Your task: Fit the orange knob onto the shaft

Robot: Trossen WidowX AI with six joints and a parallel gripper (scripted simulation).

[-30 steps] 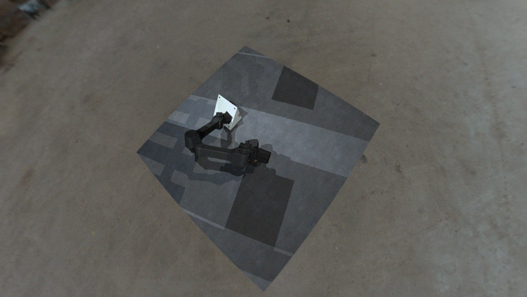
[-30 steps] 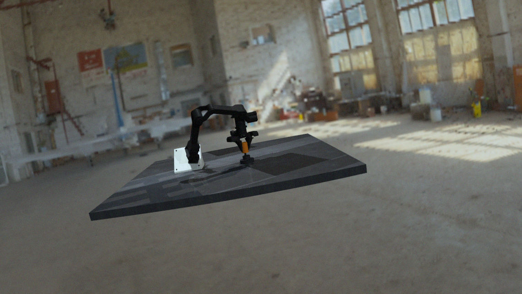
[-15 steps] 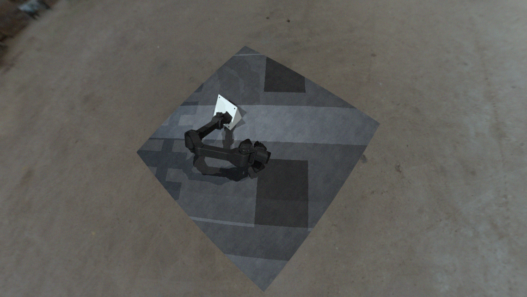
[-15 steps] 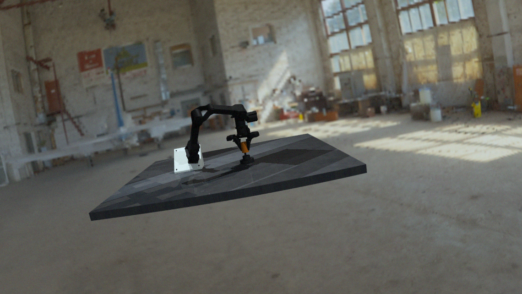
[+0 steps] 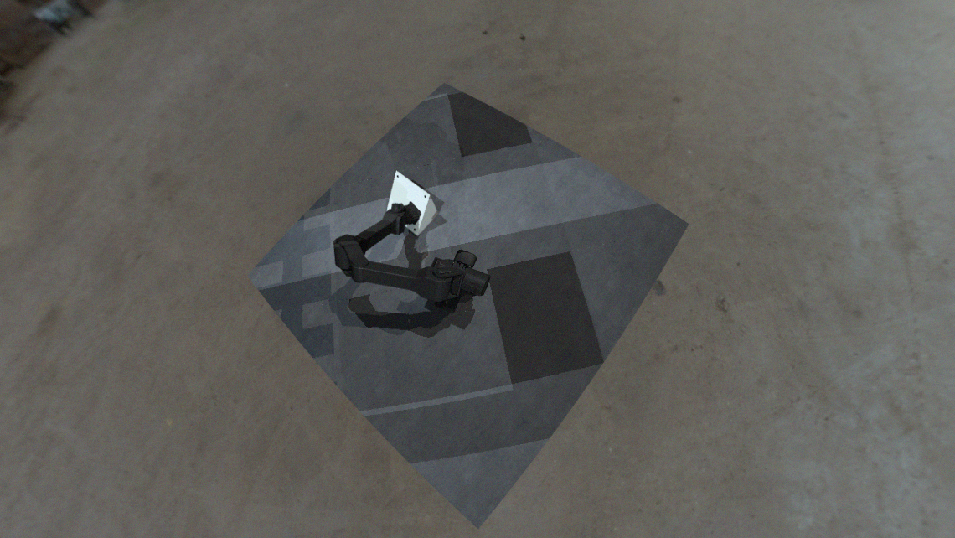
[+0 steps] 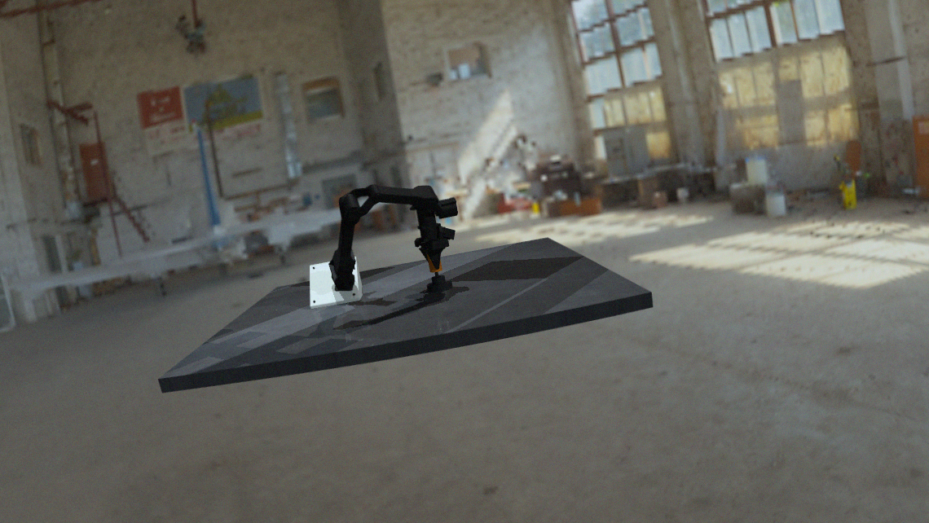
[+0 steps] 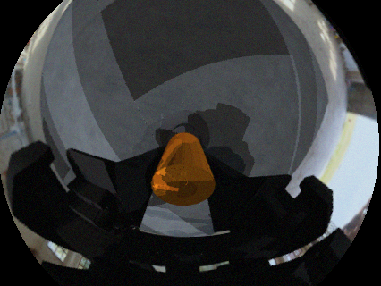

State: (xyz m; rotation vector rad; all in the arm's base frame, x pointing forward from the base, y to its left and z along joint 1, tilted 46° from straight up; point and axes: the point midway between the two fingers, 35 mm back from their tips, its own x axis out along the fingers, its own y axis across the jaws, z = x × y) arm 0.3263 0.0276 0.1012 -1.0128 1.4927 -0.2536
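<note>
Right now my gripper tip is 20 mm below the orange knob. Round my gripper tip: dark round pedestal (40 mm below).
</note>
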